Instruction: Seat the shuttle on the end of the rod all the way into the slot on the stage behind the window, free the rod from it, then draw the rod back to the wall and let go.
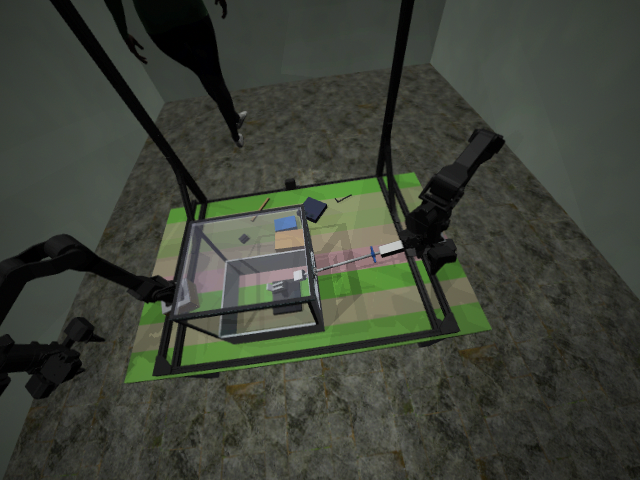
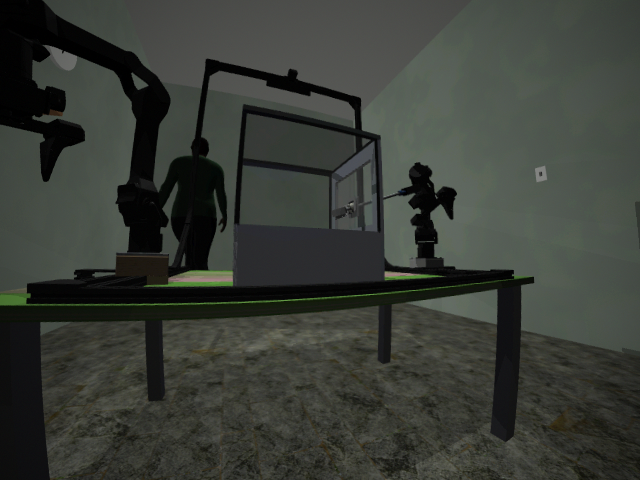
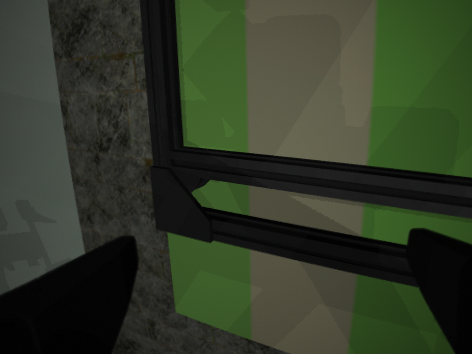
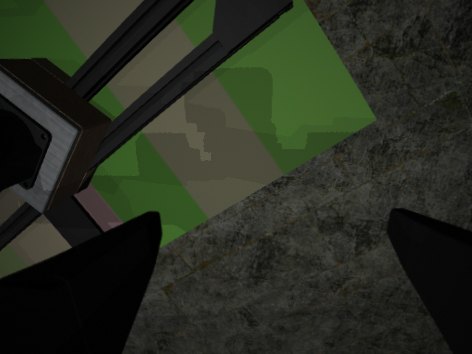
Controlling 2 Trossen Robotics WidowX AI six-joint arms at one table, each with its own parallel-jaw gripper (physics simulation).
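Seen in the pictures: left gripper, between the fingertips: (image 1: 425,266) (image 2: 442,227) (image 3: 273,247); right gripper, between the fingertips: (image 1: 94,354) (image 2: 9,178) (image 4: 274,222); left arm's base, origin of its link: (image 2: 426,258); right arm's base, origin of its link: (image 2: 144,253) (image 4: 13,141).
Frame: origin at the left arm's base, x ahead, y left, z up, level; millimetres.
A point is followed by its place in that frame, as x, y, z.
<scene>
A thin rod (image 1: 344,263) {346, 187, 176} (image 2: 391,194) {304, 185, 193} with a blue collar (image 1: 373,253) {268, 182, 209} and a white handle (image 1: 391,248) {225, 183, 230} runs through the right wall of the glass box (image 1: 242,311) {579, 329, 277} (image 2: 309,254) {596, 330, 9}. A white shuttle (image 1: 298,274) {480, 190, 134} (image 2: 349,209) sits on its inner end, just inside the wall and above the dark stage (image 1: 287,305) {483, 322, 274}. My left gripper (image 1: 430,250) (image 2: 432,195) (image 3: 273,247) {99, 185, 103} is open and empty beside the handle's outer end, over the black frame rail. My right gripper (image 1: 151,288) (image 4: 274,222) {1068, 375, 111} is open and empty at the table's left edge, outside the box.
A blue block (image 1: 286,223) {554, -117, -20} and a tan block (image 1: 290,239) {532, -23, 0} lie inside the box at the back. A navy pad (image 1: 314,209) {433, -189, -33} and a pencil (image 1: 261,207) {680, -247, -51} lie behind it. A black frame (image 1: 442,305) {21, 269, -43} (image 3: 164,105) {109, 346, -40} rims the table. A person (image 1: 223,95) (image 2: 196,200) stands behind.
</scene>
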